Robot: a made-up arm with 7 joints. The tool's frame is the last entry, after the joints.
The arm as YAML. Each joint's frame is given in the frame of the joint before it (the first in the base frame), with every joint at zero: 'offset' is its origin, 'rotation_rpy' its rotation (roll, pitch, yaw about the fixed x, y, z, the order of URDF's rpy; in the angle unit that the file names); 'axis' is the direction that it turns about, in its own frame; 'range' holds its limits. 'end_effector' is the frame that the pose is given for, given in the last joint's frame.
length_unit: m
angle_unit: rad
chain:
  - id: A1
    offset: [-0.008, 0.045, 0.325]
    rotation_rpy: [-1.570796, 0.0, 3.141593]
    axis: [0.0, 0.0, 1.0]
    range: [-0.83, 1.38]
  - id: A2
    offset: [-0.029, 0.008, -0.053]
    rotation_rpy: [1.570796, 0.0, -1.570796]
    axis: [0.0, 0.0, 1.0]
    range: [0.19, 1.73]
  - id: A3
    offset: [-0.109, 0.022, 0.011]
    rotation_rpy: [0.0, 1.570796, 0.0]
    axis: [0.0, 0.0, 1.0]
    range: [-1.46, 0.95]
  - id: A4
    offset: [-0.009, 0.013, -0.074]
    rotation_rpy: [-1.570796, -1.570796, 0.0]
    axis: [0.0, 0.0, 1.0]
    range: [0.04, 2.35]
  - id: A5
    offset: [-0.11, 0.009, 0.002]
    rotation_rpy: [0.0, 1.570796, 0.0]
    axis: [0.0, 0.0, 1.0]
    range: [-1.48, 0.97]
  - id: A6
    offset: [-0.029, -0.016, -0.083]
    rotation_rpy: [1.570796, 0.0, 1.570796]
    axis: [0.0, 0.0, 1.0]
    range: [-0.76, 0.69]
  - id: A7
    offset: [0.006, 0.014, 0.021]
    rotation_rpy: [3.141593, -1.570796, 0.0]
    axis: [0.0, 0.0, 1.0]
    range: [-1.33, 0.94]
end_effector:
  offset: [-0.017, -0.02, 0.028]
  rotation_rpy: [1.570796, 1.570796, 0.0]
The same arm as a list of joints. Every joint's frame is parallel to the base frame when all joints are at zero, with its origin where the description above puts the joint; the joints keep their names.
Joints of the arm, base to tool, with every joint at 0 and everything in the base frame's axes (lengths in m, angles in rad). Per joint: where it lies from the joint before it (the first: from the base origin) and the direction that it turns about. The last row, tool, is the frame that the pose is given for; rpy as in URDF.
A1: axis -y offset -0.008 0.045 0.325
A2: axis +x offset 0.029 0.053 -0.008
A3: axis +z offset 0.011 -0.022 -0.109
A4: axis -y offset 0.009 -0.013 -0.074
A5: axis +z offset -0.009 -0.002 -0.11
A6: axis +y offset 0.016 -0.029 -0.083
A7: axis -x offset -0.006 0.021 0.014
tool: offset -0.028 -0.017 0.02 rpy 0 0 0
Joint limits (rad, base to tool): -0.83..1.38 0.19..1.73 -1.46..0.95 0.04..2.35 -1.48..0.97 -0.76..0.69 -1.33..0.94

